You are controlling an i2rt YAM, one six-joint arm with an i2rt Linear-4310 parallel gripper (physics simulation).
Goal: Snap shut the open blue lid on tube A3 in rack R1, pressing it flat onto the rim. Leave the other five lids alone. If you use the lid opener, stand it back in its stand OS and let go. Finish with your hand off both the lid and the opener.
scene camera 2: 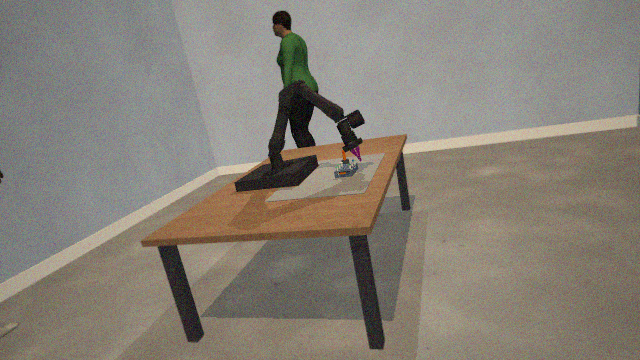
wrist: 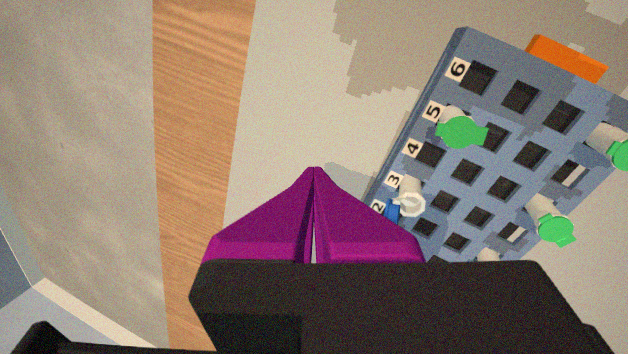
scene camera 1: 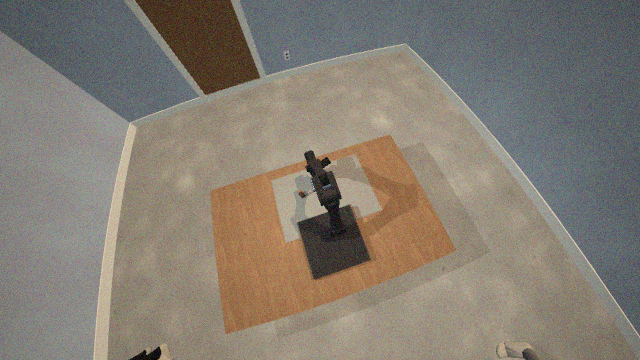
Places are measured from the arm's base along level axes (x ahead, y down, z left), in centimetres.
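Where they show: gripper, fingertip midpoint: (scene camera 2: 361,161) (wrist: 314,177); arm's base, link origin: (scene camera 2: 278,169) (scene camera 1: 338,233).
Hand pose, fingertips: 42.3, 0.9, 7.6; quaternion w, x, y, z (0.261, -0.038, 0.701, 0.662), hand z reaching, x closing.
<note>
Each offset is from my fingertips to the top centre of the thing, as dx, dy, dz. "spot": to the spot under its first point. Level surfaces: height alone.
Tube A3 (wrist: 411,186) stands in the blue rack R1 {spot: -5.7, +1.8, -8.3} (wrist: 540,77) (scene camera 2: 338,175) with its rim uncovered. Its blue lid {-3.9, -1.2, -1.0} (wrist: 391,211) hangs open beside the rim, on the row 2 side, partly hidden by the finger. My gripper (wrist: 314,177) (scene camera 2: 359,158) is shut and empty, with its magenta fingertips beside the rack's A side, left of tube A3 in the wrist view. In scene camera 2 it is above the mat, near the rack. Green lids (wrist: 461,132) (wrist: 556,229) (wrist: 620,154) sit on other tubes. The orange opener {-13.2, -3.7, +11.1} (scene camera 2: 344,155) appears upright near the rack.
The rack stands on a pale mat {dy +4.8} (scene camera 2: 305,187) (scene camera 1: 282,210) on the wooden table {dy +5.1} (scene camera 2: 210,215) (scene camera 1: 250,260). An orange block {spot: -6.3, +2.4, -9.5} (wrist: 567,58) is at the rack's row 6 end. The arm's black base (scene camera 2: 272,176) (scene camera 1: 335,255) stands behind the mat. A person in green (scene camera 2: 297,57) stands beyond the table.
</note>
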